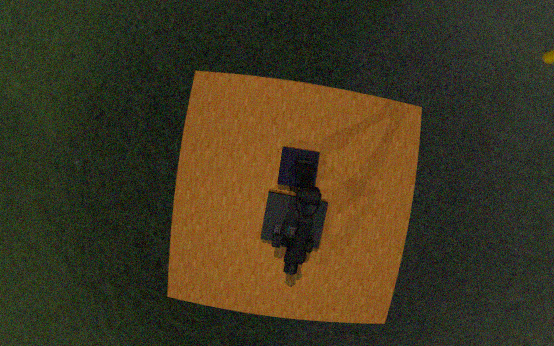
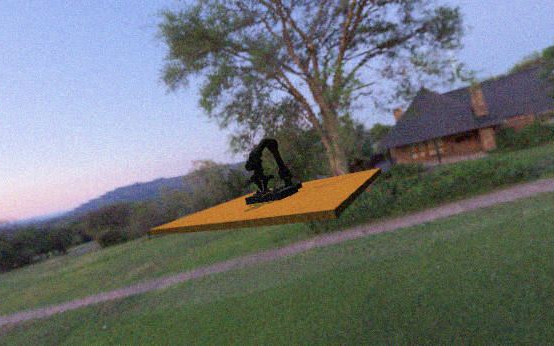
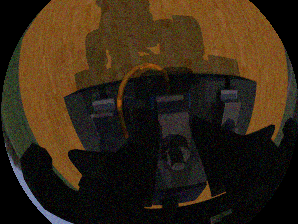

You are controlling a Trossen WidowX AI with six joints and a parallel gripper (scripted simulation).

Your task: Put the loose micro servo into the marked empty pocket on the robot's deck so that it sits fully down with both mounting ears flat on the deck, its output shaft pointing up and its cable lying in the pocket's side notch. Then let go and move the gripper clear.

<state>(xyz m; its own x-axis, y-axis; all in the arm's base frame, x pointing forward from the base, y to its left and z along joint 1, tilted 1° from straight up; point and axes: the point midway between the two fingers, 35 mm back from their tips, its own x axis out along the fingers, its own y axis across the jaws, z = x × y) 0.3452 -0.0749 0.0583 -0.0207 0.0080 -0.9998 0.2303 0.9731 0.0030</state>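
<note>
Now: gripper tip 12 cm past the robot deck, 5 cm above it and 3 cm to the right of it.
</note>
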